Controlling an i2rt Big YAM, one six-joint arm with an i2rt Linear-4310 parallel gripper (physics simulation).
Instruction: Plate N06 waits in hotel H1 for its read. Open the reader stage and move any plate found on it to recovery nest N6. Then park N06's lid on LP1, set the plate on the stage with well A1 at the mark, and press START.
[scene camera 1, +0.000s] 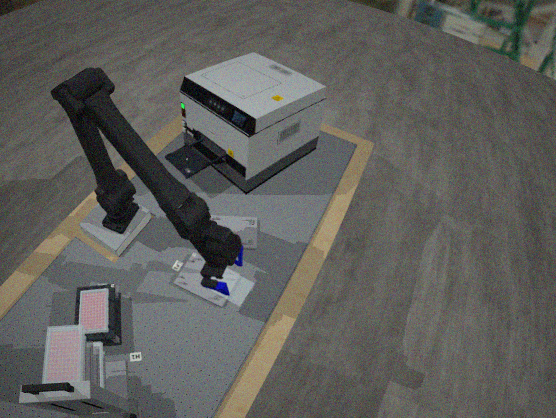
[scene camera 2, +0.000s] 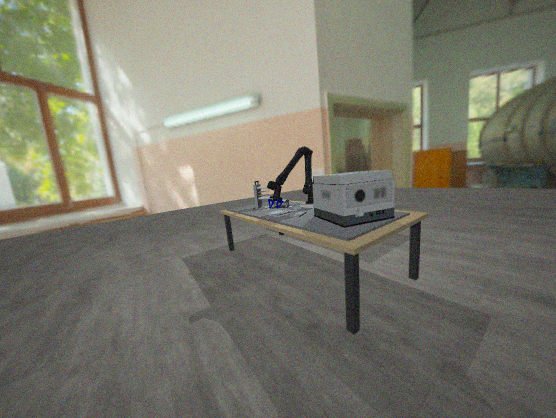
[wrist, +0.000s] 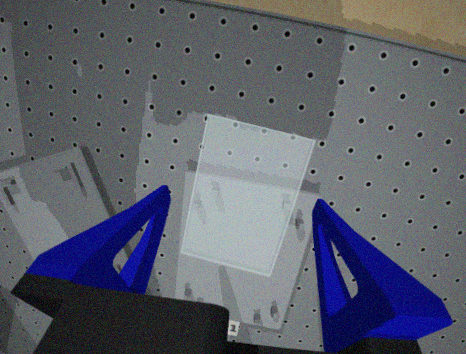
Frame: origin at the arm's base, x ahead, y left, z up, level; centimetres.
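Where they show: gripper, fingertip midpoint: (scene camera 1: 233, 280) (scene camera 2: 273, 208) (wrist: 240, 198); arm's base at its link origin: (scene camera 1: 121, 216) (scene camera 2: 312, 202).
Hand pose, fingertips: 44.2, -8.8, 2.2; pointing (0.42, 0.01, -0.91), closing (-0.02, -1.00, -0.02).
Each offset is from my fingertips to the top centre of the thing, as dx, dy, dz. "spot": to the spot under its first point.
My gripper (scene camera 1: 231, 272) (scene camera 2: 275, 203) (wrist: 240, 198) is open and empty above a clear lid @[-2.0, +0.1, -3.5] (scene camera 1: 244, 290) (wrist: 240, 225), one finger to each side of it in the wrist view. The lid lies on the pale LP1 board @[-8.5, +0.1, -4.0] (scene camera 1: 192, 282) (wrist: 250, 305) and sticks out past its end onto the mat. The reader @[-17.1, +62.4, +25.2] (scene camera 1: 285, 110) (scene camera 2: 350, 195) has its dark stage (scene camera 1: 187, 159) out, with no plate on it. A pink-welled plate @[-23.8, -38.9, +17.2] (scene camera 1: 64, 352) is at the hotel (scene camera 1: 55, 397) (scene camera 2: 256, 195). Another pink-welled plate @[-32.5, -24.2, +1.4] (scene camera 1: 94, 310) sits on a dark nest @[spot: -27.9, -23.2, -5.5] (scene camera 1: 115, 322). I cannot read any plate's name or find START.
A second pale board @[-7.8, +18.7, -4.2] (scene camera 1: 248, 232) (wrist: 65, 185) lies beside LP1, toward the reader. The arm's base plate (scene camera 1: 140, 220) stands at the table's far side. The H1 label @[spot: -18.0, -29.5, -6.0] (scene camera 1: 135, 356) lies beside the hotel. The table's wooden edge (scene camera 1: 295, 290) (wrist: 405, 25) runs beyond the lid.
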